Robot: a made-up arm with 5 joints. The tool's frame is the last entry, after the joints. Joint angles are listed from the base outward. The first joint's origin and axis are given. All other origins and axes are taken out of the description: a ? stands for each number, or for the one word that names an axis. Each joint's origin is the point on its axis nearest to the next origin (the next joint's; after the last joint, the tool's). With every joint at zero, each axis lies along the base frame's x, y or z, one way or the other. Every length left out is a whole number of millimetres.
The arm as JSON. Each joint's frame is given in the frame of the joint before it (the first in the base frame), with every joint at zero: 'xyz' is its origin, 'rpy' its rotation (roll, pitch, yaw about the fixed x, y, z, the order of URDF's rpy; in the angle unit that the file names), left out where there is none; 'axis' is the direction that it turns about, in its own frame. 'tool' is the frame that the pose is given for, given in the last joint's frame.
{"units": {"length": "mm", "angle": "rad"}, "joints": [
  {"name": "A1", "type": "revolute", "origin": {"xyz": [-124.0, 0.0, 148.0]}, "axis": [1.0, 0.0, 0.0]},
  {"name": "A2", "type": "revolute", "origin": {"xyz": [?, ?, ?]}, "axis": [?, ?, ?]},
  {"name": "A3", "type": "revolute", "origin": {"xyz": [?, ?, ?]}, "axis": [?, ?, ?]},
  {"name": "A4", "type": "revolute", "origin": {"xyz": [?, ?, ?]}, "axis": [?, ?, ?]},
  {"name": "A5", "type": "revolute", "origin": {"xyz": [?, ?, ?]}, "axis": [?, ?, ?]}
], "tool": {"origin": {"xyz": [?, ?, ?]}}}
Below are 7 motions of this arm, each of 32 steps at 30 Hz.
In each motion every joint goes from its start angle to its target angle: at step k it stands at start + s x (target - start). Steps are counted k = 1, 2, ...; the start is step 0. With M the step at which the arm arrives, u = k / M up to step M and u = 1 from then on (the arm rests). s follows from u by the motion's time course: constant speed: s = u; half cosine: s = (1 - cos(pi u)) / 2; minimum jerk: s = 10 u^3 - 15 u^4 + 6 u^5.
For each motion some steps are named. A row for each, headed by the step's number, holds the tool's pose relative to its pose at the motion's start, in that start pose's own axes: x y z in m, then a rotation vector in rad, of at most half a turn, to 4 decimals.
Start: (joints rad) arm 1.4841 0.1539 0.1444 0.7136 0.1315
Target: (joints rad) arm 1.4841 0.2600 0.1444 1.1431 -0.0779
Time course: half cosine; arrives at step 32
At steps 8, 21, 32:
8: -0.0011 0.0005 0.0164 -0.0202 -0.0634 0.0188
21: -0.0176 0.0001 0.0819 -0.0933 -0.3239 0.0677
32: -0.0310 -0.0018 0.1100 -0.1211 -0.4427 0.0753

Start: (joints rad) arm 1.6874 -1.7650 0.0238 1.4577 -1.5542
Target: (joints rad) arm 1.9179 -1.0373 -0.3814 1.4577 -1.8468
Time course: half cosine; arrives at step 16
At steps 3, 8, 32:
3: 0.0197 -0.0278 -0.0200 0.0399 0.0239 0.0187
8: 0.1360 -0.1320 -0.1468 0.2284 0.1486 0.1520
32: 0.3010 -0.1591 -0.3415 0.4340 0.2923 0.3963

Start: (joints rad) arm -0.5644 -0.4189 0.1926 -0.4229 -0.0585
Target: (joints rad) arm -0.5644 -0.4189 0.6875 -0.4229 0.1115
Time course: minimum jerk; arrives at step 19
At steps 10, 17, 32:
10: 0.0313 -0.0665 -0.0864 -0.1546 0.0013 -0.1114
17: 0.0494 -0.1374 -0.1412 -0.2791 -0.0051 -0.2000
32: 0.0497 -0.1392 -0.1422 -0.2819 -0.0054 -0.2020

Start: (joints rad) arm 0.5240 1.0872 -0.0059 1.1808 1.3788
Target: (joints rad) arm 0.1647 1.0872 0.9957 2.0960 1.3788
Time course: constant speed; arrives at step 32
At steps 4, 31, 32:
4: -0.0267 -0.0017 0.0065 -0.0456 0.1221 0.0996
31: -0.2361 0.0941 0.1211 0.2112 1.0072 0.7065
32: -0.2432 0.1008 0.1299 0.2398 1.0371 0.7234

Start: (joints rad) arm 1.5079 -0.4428 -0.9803 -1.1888 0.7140
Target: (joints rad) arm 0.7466 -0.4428 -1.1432 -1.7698 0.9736
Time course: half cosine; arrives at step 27
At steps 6, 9, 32:
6: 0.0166 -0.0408 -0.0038 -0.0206 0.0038 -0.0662
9: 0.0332 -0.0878 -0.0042 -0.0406 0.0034 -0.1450
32: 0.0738 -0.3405 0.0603 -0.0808 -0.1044 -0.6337

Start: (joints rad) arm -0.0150 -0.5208 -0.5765 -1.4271 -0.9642
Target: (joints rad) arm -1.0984 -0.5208 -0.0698 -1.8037 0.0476
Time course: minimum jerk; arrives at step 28
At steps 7, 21, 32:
7: 0.0718 -0.0186 -0.0623 0.0570 0.1093 -0.0956
21: 0.2255 -0.3931 -0.5484 0.6370 0.4737 -1.2295
32: 0.1980 -0.4461 -0.5953 0.7126 0.4353 -1.4131

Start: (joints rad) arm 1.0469 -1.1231 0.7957 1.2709 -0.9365
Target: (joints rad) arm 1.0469 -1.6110 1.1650 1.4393 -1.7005
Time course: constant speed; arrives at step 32
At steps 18, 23, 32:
18: -0.0194 0.1295 0.0535 -0.6452 -0.0955 0.1773
23: -0.0311 0.1657 0.0594 -0.8123 -0.1382 0.2291
32: -0.0590 0.2253 0.0612 -1.0970 -0.2346 0.3223

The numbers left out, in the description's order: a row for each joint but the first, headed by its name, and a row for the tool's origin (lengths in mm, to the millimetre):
A2: xyz 0.0 33.0 46.0, axis 0.0 0.0 1.0
A3: xyz -309.0 -33.0 0.0, axis -1.0 0.0 0.0
A4: xyz 0.0 451.0 -115.0, axis 0.0 -1.0 0.0
A5: xyz 150.0 0.0 -77.0, axis 1.0 0.0 0.0
tool: xyz 0.0 -137.0 50.0

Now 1 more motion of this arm.
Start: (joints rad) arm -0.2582 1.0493 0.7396 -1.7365 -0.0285
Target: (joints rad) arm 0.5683 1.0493 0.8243 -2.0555 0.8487
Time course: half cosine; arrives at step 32
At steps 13, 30, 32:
13: 0.0037 0.0746 0.0418 0.4546 -0.0530 0.1608
30: -0.0621 0.2352 0.1501 1.2143 0.0037 0.5346
32: -0.0640 0.2376 0.1521 1.2250 0.0063 0.5409

